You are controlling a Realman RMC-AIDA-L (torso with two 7-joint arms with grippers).
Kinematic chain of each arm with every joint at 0, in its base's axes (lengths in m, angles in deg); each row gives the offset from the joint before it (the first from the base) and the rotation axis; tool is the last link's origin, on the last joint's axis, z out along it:
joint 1: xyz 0 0 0.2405 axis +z
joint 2: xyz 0 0 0 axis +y
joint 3: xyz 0 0 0.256 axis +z
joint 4: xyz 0 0 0 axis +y
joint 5: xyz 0 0 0.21 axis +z
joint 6: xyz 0 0 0 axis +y
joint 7: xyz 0 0 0.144 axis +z
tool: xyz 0 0 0
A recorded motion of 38 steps. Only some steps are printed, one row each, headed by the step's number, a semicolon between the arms.
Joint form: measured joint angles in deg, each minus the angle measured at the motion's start. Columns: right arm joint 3, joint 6, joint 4, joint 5, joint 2, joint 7, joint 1; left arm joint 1, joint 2, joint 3, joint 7, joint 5, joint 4, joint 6.
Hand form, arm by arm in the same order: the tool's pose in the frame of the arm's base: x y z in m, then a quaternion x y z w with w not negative. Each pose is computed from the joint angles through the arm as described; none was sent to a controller.
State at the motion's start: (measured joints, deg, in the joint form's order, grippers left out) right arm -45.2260 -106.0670 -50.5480 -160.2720 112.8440 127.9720 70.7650; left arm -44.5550 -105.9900 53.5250 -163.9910 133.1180 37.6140 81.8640
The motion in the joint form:
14: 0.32 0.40 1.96 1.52 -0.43 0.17 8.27; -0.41 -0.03 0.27 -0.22 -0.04 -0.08 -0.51
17: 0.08 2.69 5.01 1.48 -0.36 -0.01 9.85; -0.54 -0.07 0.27 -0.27 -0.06 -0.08 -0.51
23: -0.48 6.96 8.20 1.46 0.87 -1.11 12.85; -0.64 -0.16 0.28 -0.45 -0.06 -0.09 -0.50
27: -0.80 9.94 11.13 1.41 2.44 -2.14 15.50; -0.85 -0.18 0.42 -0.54 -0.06 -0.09 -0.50
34: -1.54 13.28 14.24 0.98 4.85 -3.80 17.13; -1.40 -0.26 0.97 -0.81 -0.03 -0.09 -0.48
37: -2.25 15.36 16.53 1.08 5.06 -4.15 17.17; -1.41 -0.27 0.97 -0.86 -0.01 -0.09 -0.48
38: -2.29 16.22 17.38 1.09 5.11 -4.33 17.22; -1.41 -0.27 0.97 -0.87 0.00 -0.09 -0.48
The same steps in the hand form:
14: 0.0169 0.4336 0.0580 -0.96704 0.18327 -0.16026 0.07459; -0.2504 0.4099 0.0585 -0.70288 -0.69656 -0.03383 0.14004
17: 0.0111 0.4367 0.0490 -0.96819 0.17738 -0.16090 0.07245; -0.2493 0.4104 0.0582 -0.70340 -0.69612 -0.03421 0.13956
23: -0.0072 0.4395 0.0303 -0.97379 0.14652 -0.15674 0.07552; -0.2484 0.4106 0.0574 -0.70296 -0.69675 -0.03440 0.13857
27: -0.0221 0.4367 0.0099 -0.97799 0.12043 -0.15643 0.06749; -0.2469 0.4113 0.0570 -0.70409 -0.69571 -0.03364 0.13830
34: -0.0277 0.4299 -0.0172 -0.98053 0.09480 -0.16335 0.05385; -0.2429 0.4129 0.0553 -0.70732 -0.69278 -0.02994 0.13734
37: -0.0227 0.4303 -0.0257 -0.97982 0.09506 -0.16777 0.05259; -0.2429 0.4129 0.0552 -0.70708 -0.69303 -0.02986 0.13732
38: -0.0212 0.4308 -0.0285 -0.97980 0.09533 -0.16766 0.05291; -0.2429 0.4129 0.0552 -0.70702 -0.69309 -0.02979 0.13736

